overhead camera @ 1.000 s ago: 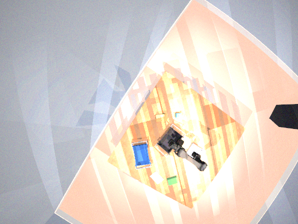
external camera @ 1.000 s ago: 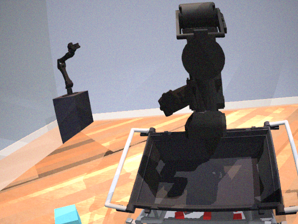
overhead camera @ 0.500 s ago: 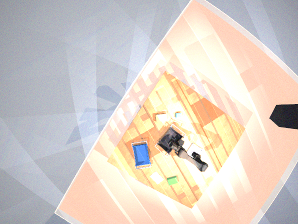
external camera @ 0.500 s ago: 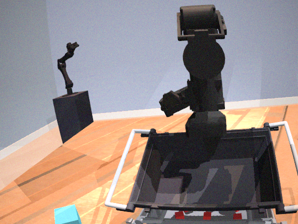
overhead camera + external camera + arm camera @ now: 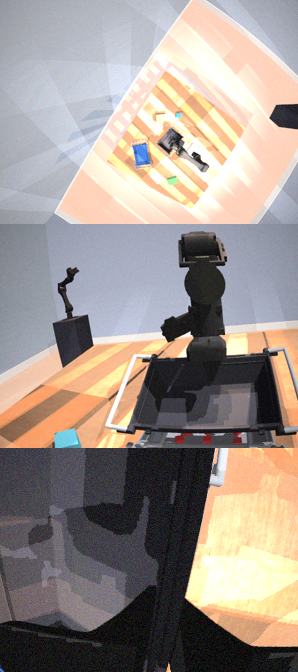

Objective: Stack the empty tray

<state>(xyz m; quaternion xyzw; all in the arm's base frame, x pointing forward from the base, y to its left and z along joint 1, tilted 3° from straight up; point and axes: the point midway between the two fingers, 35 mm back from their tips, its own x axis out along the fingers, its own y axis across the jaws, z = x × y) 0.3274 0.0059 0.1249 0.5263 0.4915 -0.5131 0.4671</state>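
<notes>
My gripper tip is 70 mm short of the dark tray, 10 mm to the left of it and 10 mm below it. The rest, counted from my gripper tip: cyan cube 290 mm to the right, 120 mm ahead, 100 mm below; then tan block 280 mm ahead, 160 mm to the right, 90 mm below; then green block 410 mm to the left, 290 mm behind, 100 mm below.
</notes>
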